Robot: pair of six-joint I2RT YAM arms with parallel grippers.
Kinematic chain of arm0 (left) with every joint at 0, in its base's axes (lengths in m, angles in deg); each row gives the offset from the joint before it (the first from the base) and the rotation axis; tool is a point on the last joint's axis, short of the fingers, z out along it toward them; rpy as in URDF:
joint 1: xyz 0 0 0.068 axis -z
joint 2: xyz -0.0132 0.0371 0.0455 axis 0.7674 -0.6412 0
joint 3: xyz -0.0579 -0.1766 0.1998 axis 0.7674 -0.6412 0
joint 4: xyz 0.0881 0.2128 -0.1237 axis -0.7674 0.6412 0
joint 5: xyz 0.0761 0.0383 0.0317 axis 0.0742 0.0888 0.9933
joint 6: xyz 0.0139 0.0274 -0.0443 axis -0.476 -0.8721 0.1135
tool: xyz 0 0 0 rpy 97.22 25.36 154.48
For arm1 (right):
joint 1: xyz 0 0 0.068 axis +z
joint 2: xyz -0.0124 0.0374 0.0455 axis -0.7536 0.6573 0
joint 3: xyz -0.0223 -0.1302 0.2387 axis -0.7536 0.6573 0
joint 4: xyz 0.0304 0.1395 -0.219 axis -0.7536 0.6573 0
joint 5: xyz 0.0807 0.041 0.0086 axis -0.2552 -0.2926 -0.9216
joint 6: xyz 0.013 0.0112 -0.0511 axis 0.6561 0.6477 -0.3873
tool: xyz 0 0 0 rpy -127.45 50.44 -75.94
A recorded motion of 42 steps. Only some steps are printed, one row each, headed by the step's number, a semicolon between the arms.
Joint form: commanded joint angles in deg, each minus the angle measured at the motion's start. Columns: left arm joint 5, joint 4, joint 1, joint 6, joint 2, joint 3; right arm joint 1, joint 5, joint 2, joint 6, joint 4, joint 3.
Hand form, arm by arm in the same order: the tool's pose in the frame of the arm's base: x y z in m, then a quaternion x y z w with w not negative. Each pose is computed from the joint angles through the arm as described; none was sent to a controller.
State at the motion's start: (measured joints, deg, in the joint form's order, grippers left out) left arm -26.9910 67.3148 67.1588 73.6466 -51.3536 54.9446; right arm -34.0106 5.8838 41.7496 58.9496 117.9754 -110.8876
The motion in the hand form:
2: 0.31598 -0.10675 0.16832 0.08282 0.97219 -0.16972 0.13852; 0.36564 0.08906 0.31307 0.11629 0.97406 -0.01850 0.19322
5: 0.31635 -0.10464 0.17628 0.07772 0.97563 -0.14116 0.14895; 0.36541 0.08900 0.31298 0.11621 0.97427 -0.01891 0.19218
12: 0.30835 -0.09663 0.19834 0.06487 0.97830 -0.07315 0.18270; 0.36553 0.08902 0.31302 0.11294 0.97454 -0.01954 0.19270
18: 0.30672 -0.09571 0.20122 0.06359 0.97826 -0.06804 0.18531; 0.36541 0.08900 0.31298 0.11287 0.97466 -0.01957 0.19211
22: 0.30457 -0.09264 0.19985 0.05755 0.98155 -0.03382 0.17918; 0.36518 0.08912 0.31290 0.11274 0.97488 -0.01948 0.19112
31: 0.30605 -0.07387 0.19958 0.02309 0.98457 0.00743 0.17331; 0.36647 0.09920 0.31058 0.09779 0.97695 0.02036 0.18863
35: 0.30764 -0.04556 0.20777 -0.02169 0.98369 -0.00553 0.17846; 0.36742 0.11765 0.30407 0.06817 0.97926 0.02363 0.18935
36: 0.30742 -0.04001 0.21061 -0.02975 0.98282 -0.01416 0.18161; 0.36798 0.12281 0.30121 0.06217 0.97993 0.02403 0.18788
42: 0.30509 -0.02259 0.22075 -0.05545 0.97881 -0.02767 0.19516; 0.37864 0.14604 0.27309 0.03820 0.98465 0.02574 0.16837
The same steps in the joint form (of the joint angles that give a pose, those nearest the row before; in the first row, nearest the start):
2: 0.35 0.85 0.02 -0.37 0.50 1.01; -0.28 0.09 -0.87 -0.90 0.15 -1.14
5: 3.89 2.38 0.02 -0.35 1.44 1.92; -0.28 0.09 -0.87 -0.90 0.28 -1.14
12: 12.52 5.11 0.02 -0.35 5.92 2.03; -0.28 0.11 -0.87 -1.29 0.22 -1.14
18: 13.18 5.57 0.02 -0.33 6.56 2.01; -0.28 0.09 -0.87 -1.29 0.28 -1.14
22: 16.90 7.17 0.02 -0.33 6.56 1.97; -0.26 0.04 -0.87 -1.27 0.39 -1.14
31: 20.98 8.98 -2.86 0.13 6.71 1.97; 0.76 -4.22 -0.66 -1.31 -1.44 -0.76
35: 18.71 9.64 -8.26 0.31 8.42 1.97; 3.37 -4.22 0.48 -2.19 -2.76 -0.72
36: 17.57 9.66 -9.40 0.31 8.98 1.97; 4.07 -4.20 0.96 -2.19 -3.06 -0.72
42: 15.58 9.90 -12.81 0.28 11.04 1.97; 6.62 -4.83 5.46 -2.23 -5.42 -0.72

